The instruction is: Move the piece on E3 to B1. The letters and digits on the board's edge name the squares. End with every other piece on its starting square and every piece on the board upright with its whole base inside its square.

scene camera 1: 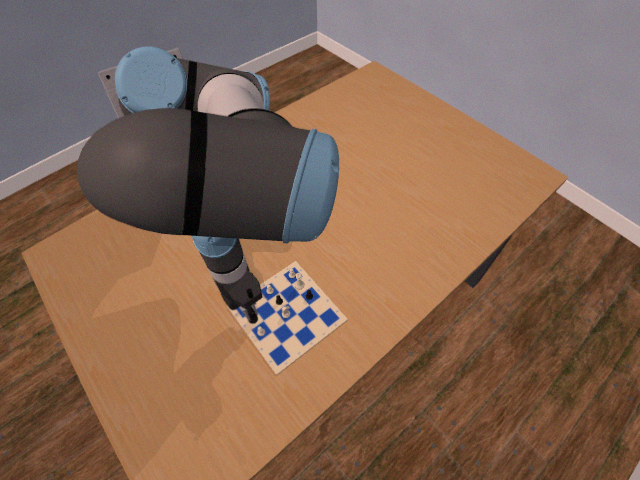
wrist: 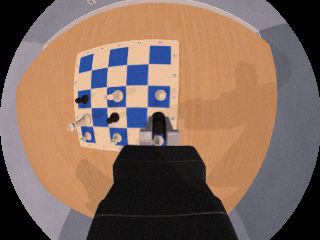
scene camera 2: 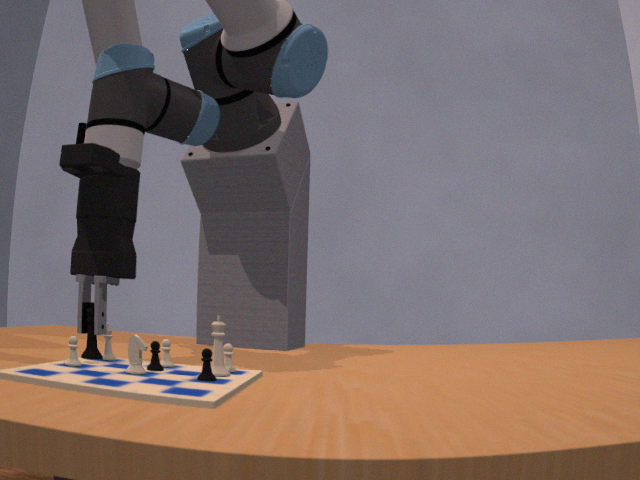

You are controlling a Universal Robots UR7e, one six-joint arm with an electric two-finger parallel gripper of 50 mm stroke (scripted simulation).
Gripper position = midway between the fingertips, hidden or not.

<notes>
In view: the gripper (scene camera 2: 91, 333) and a chessboard (scene camera 1: 286, 339).
The chessboard shows as well in the wrist view (wrist: 138, 68). The gripper shows as well in the wrist view (wrist: 158, 123).
</notes>
